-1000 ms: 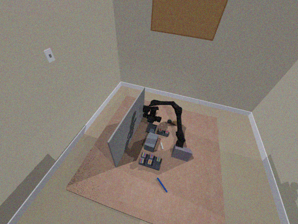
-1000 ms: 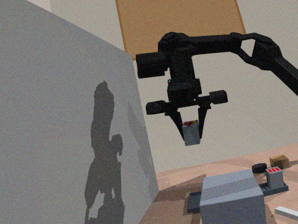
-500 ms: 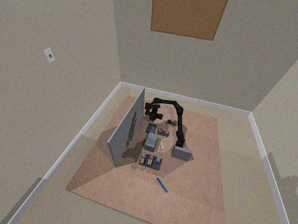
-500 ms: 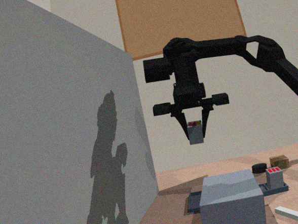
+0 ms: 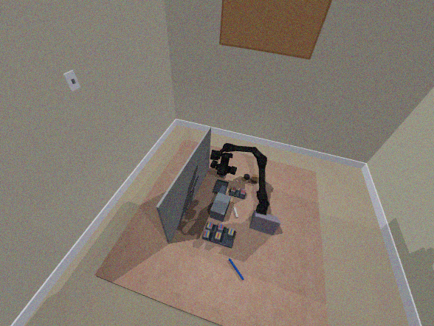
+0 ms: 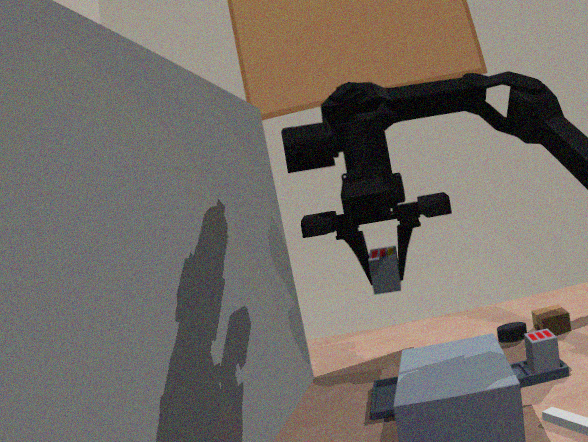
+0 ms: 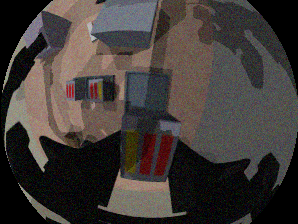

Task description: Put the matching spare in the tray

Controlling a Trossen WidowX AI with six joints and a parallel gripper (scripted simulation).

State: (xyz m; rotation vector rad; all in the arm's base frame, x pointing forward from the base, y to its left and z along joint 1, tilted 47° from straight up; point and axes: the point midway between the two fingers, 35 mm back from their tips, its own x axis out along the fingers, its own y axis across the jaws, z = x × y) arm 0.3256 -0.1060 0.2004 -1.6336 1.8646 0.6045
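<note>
Right now my gripper tip is 150 mm above the tray. The rest, counted from my gripper tip: dark panel 190 mm ahead, 180 mm to the left, 70 mm above; then unit 220 mm to the left, 110 mm below, 30 mm behind; then grey spare 30 mm above.
</note>
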